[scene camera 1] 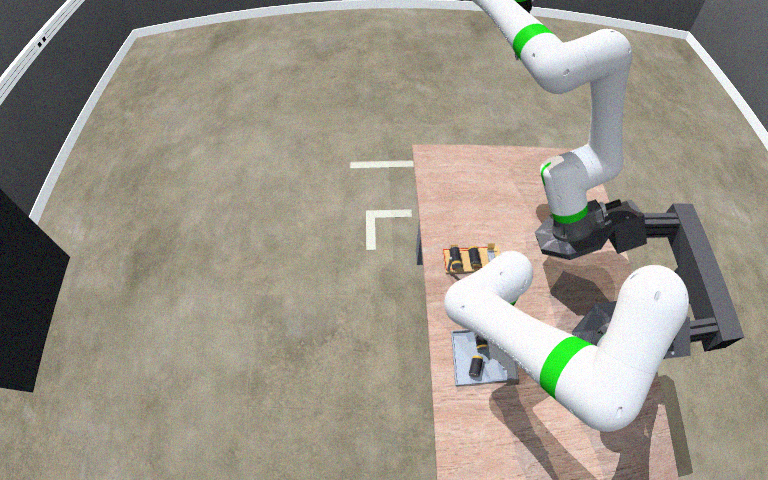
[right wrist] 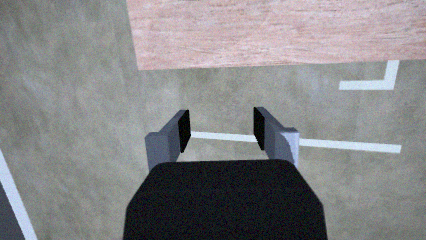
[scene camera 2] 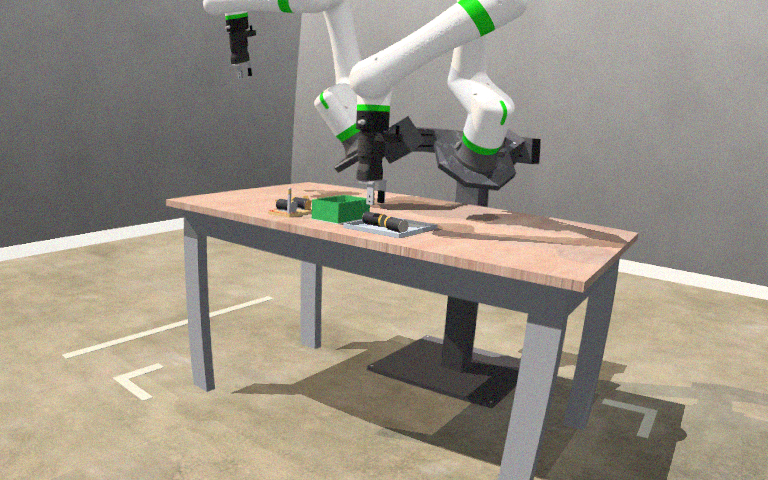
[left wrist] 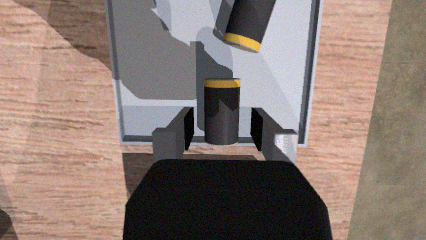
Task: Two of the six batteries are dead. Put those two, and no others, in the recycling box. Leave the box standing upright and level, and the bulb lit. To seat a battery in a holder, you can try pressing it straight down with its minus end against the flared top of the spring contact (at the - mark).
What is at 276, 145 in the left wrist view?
My left gripper.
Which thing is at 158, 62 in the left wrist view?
A grey tray.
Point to a grey tray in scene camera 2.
At 415, 227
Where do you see a grey tray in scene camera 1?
At 496, 366
